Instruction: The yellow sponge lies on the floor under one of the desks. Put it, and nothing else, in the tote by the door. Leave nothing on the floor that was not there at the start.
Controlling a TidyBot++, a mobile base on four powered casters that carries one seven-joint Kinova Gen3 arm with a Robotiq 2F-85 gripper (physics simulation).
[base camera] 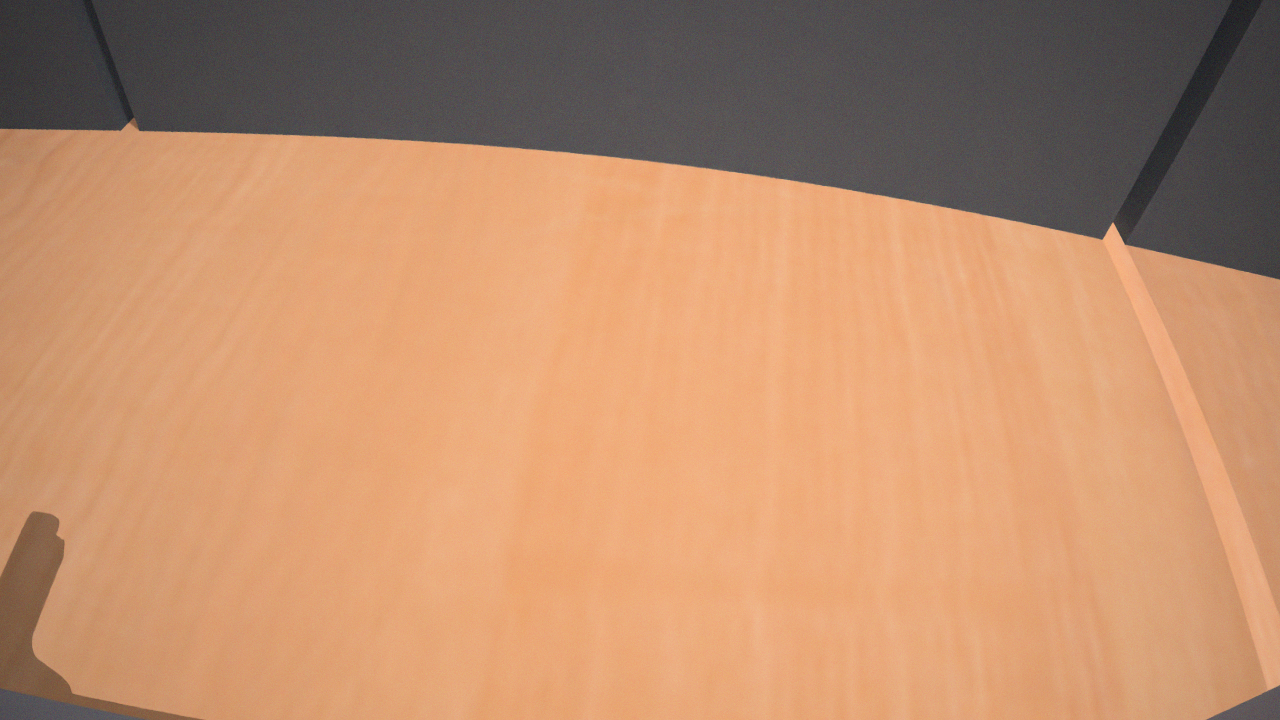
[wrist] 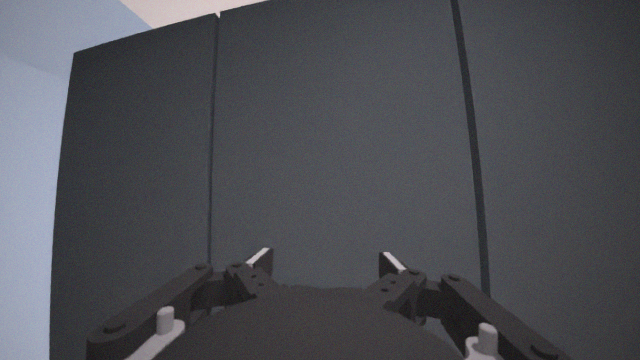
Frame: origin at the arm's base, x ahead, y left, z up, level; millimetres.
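Where they show: gripper, between the fingertips: (wrist: 325, 262).
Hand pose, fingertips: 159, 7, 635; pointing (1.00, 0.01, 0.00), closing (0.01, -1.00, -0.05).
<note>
After its pixels a point has its place, as x, y, z.
My gripper (wrist: 325, 262) @(159, 7, 635) is open and empty in the wrist view, its two fingertips wide apart in front of tall dark grey panels. The gripper does not show in the base camera view. The yellow sponge, the desks, the tote and the door do not show in either view.
Tall dark grey panels (base camera: 581, 71) @(636, 25, -319) (wrist: 340, 125) @(630, -39, 931) stand side by side, with narrow gaps between them, along the far edge of the wood-grained floor (base camera: 626, 402) @(384, -18, -397). A paler strip (base camera: 1186, 407) crosses the floor at right. An arm-like shadow (base camera: 26, 582) @(230, 319, -397) lies lower left. A light blue wall (wrist: 25, 175) @(680, 1422, 811) is left.
</note>
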